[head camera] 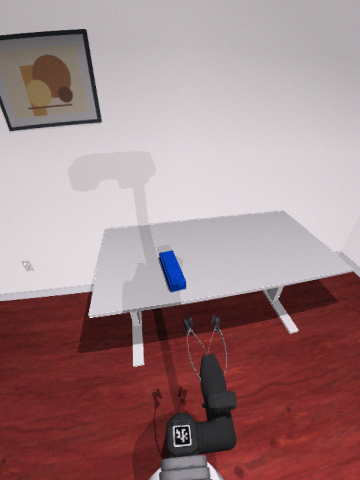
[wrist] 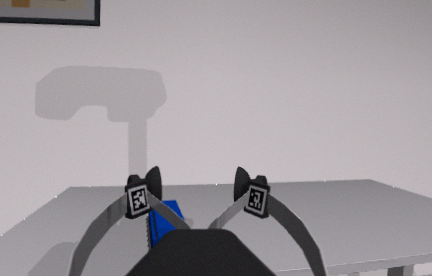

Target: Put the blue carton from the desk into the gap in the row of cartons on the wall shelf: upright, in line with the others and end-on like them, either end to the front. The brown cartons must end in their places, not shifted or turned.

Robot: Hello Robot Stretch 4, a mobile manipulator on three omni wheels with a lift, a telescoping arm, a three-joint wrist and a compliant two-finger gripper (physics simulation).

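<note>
The blue carton (head camera: 172, 271) (wrist: 167, 220) lies on its long side on the desk (head camera: 240, 250) (wrist: 310, 225), left of the desk's middle, with one end toward the front edge. My gripper (head camera: 202, 322) (wrist: 198, 187) is open and empty. In the head camera view it is in front of the desk's front edge, a little to the right of the carton. In the wrist view the carton shows behind and below the left finger, partly hidden by the gripper's body. The wall shelf and the brown cartons do not show in either view.
A framed picture (head camera: 93, 75) (wrist: 98, 12) hangs on the wall at the upper left. Desk legs (head camera: 138, 345) (head camera: 285, 315) stand on the red wooden floor (head camera: 310, 400). A wall outlet (head camera: 27, 265) is left of the desk. The robot's shadow falls on the wall and desk.
</note>
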